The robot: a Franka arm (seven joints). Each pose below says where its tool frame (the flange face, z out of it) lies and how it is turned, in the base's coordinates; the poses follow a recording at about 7 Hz.
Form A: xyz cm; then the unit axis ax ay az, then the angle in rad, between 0 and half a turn.
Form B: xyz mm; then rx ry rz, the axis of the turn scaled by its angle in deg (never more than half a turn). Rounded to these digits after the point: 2 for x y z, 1 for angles.
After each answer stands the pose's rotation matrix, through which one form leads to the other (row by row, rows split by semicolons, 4 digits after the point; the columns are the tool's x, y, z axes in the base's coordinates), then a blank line. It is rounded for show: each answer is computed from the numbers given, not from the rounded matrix.
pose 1, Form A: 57.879 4.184 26.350 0.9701 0.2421 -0.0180 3.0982
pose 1, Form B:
578.79 41.84 263.50 172.2 43.0 -3.2
0.8822 0.4703 -0.0244; 0.4687 -0.8819 -0.0508; -0.0454 0.0334 -0.9984

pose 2, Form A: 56.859 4.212 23.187 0.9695 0.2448 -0.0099 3.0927
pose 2, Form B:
568.59 42.12 231.87 171.8 43.4 -1.8
0.8800 0.4749 -0.0072; 0.4739 -0.8790 -0.0522; -0.0311 0.0425 -0.9986

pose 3, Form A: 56.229 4.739 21.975 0.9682 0.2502 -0.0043 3.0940
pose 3, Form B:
562.29 47.39 219.75 171.6 44.4 -0.8
0.8748 0.4844 0.0036; 0.4840 -0.8737 -0.0482; -0.0202 0.0439 -0.9988

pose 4, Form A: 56.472 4.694 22.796 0.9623 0.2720 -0.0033 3.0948
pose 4, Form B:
564.72 46.94 227.96 170.6 48.2 -0.6
0.8521 0.5234 0.0064; 0.5230 -0.8510 -0.0468; -0.0191 0.0432 -0.9989

